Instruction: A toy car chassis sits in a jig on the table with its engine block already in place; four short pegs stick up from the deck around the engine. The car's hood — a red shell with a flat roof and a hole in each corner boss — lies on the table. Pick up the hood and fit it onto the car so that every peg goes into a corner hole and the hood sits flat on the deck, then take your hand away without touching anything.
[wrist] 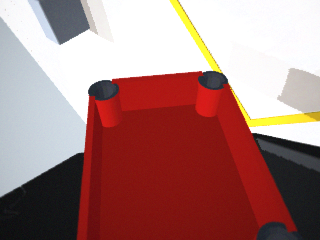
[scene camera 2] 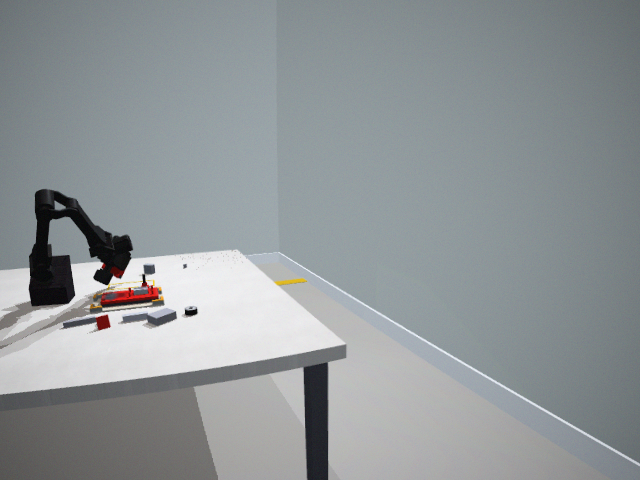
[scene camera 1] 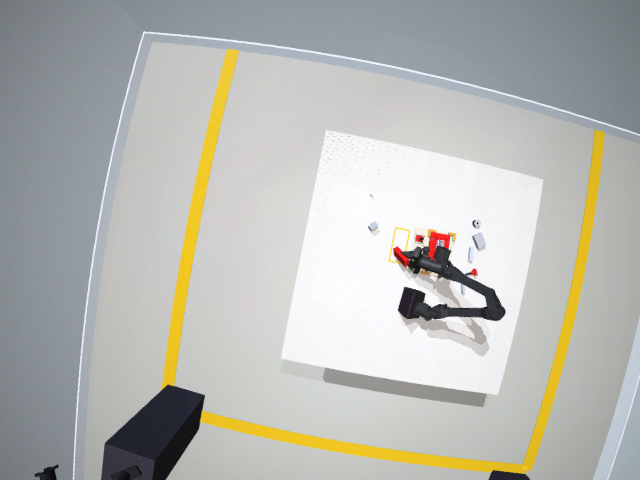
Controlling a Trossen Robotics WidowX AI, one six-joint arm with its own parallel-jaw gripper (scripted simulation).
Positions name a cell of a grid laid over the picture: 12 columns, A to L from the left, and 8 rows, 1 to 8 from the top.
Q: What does my gripper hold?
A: A red hood.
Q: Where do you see a red hood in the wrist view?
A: G5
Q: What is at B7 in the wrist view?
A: My gripper.
